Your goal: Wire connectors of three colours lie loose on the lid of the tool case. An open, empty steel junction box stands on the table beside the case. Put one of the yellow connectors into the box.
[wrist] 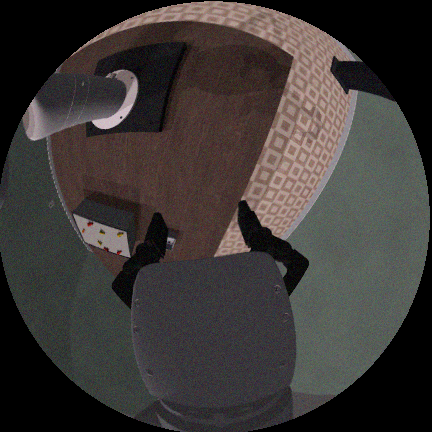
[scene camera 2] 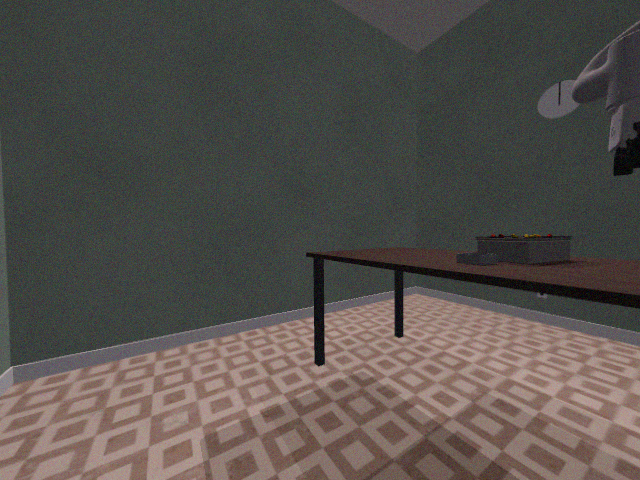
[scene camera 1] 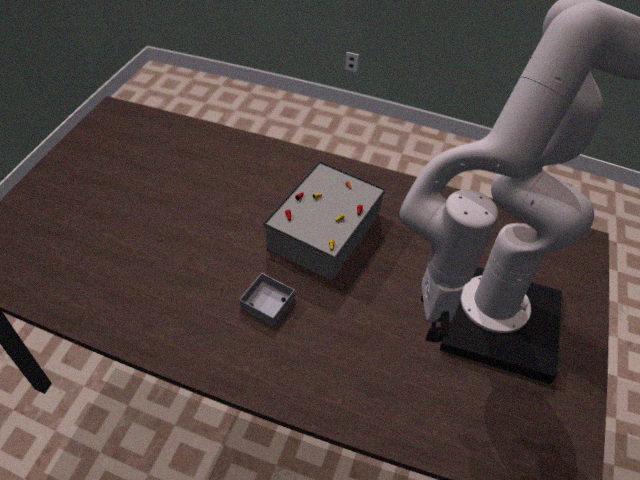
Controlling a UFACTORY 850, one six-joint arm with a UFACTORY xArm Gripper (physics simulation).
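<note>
Three yellow connectors lie on the pale lid of the tool case (scene camera 1: 301,262) (scene camera 2: 547,250) (wrist: 107,212): one yellow connector (scene camera 1: 331,244) (wrist: 120,234) near the front corner, a second yellow connector (scene camera 1: 339,218) (wrist: 102,231) behind it, and a third yellow connector (scene camera 1: 317,195) (wrist: 100,242) towards the back left. The open, empty junction box (scene camera 1: 257,311) (scene camera 2: 473,258) (wrist: 172,233) stands on the table in front of the case, partly behind a finger in the wrist view. My gripper (scene camera 1: 437,330) (scene camera 2: 625,166) (wrist: 200,215) is open and empty, high above the table, right of case and box.
Three red connectors (scene camera 1: 288,214) (scene camera 1: 299,195) (scene camera 1: 359,209) and an orange connector (scene camera 1: 348,184) lie on the same lid. The arm's round base flange (scene camera 1: 467,304) (wrist: 133,90) sits on a black plate (scene camera 1: 537,351) (wrist: 150,107) at the right of the table (scene camera 1: 155,232).
</note>
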